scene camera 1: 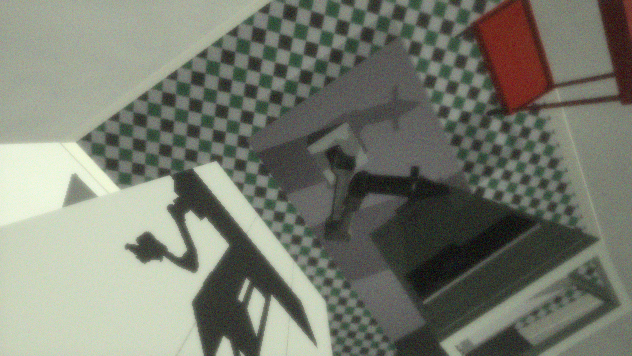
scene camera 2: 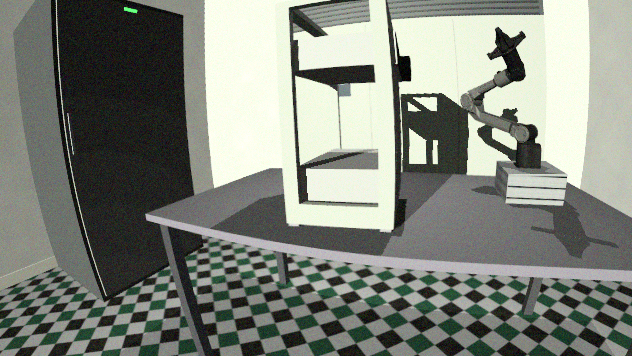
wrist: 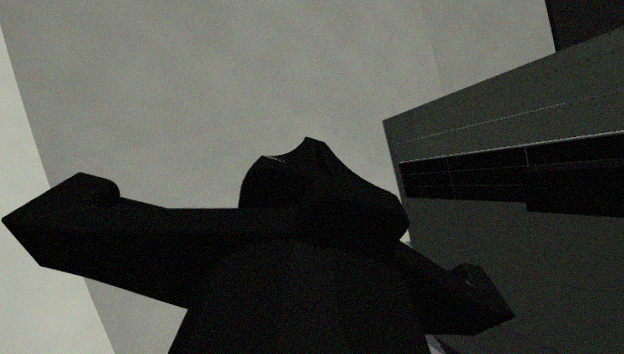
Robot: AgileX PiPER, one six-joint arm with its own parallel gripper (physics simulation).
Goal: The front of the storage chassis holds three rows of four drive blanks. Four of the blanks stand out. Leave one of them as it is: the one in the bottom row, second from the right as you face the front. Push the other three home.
Labels:
My gripper shows in scene camera 1, in scene camera 2 (497, 29) and in the wrist view. The same spot on my gripper: (wrist: 278, 181) is (scene camera 1: 418, 192).

